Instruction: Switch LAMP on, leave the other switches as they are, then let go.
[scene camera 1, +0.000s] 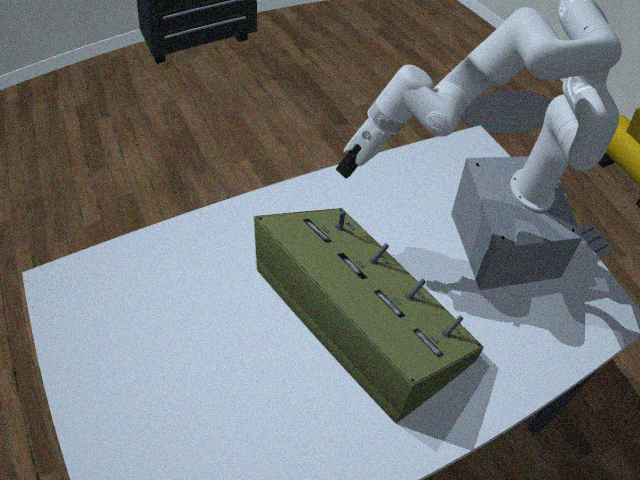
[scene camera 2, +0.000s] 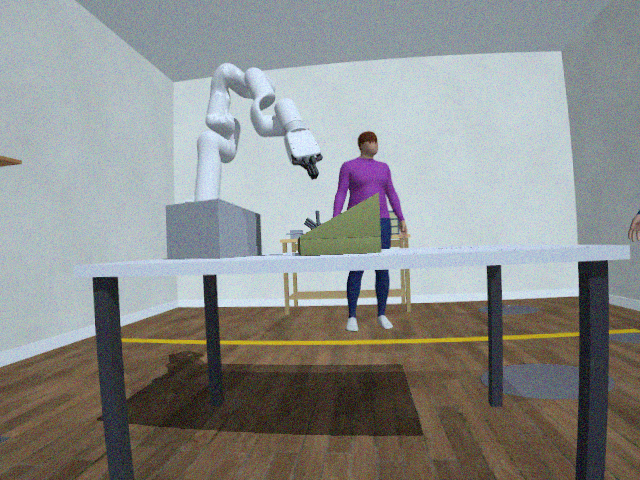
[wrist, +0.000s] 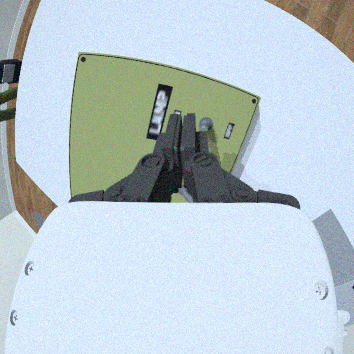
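Pixels of known places: gripper, fingertip midpoint: (scene camera 1: 342, 172) (scene camera 2: 315, 177) (wrist: 184, 132); arm's base, origin of the base link: (scene camera 1: 532, 190) (scene camera 2: 205, 209).
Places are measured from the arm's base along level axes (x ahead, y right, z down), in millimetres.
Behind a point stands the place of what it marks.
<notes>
The green sloped switch panel (scene camera 1: 330, 276) {x 562, y 68, z 22 mm} (scene camera 2: 356, 232) {x 545, y 276, z 121 mm} (wrist: 110, 100) {x 561, y 209, z 27 mm} stands on the table. The LAMP label (scene camera 1: 316, 230) {x 500, y 209, z 58 mm} (wrist: 160, 111) {x 496, y 211, z 60 mm} is at its far end in scene camera 1. The LAMP lever (scene camera 1: 341, 219) {x 433, y 209, z 61 mm} (scene camera 2: 317, 217) {x 428, y 218, z 66 mm} (wrist: 205, 123) {x 430, y 219, z 62 mm} stands more upright than the others, tilted toward the ON side. The other three levers (scene camera 1: 380, 253) {x 412, y 91, z 71 mm} (scene camera 1: 416, 288) {x 404, y -27, z 70 mm} (scene camera 1: 453, 326) {x 397, y -147, z 71 mm} lean toward the panel's low edge. My gripper (scene camera 1: 345, 174) {x 426, y 230, z -63 mm} (scene camera 2: 313, 176) {x 426, y 230, z -63 mm} (wrist: 184, 132) {x 426, y 230, z -63 mm} is shut and empty, above the LAMP end and apart from the lever. In the wrist view the fingers partly hide the ON label (wrist: 178, 113) {x 473, y 215, z 72 mm}; the OFF label (wrist: 229, 131) {x 396, y 214, z 111 mm} shows.
The grey base block (scene camera 1: 527, 266) {x 96, y -116, z 113 mm} (scene camera 2: 192, 232) {x -17, y 112, z 93 mm} carries the arm on the white table (scene camera 1: 155, 335) {x 916, y 230, z 187 mm} (scene camera 2: 465, 256) {x 777, y 540, z 196 mm}, on the levers' side of the panel. A person (scene camera 2: 367, 180) stands behind the table in scene camera 2. A dark cabinet (scene camera 1: 199, 23) stands on the floor beyond.
</notes>
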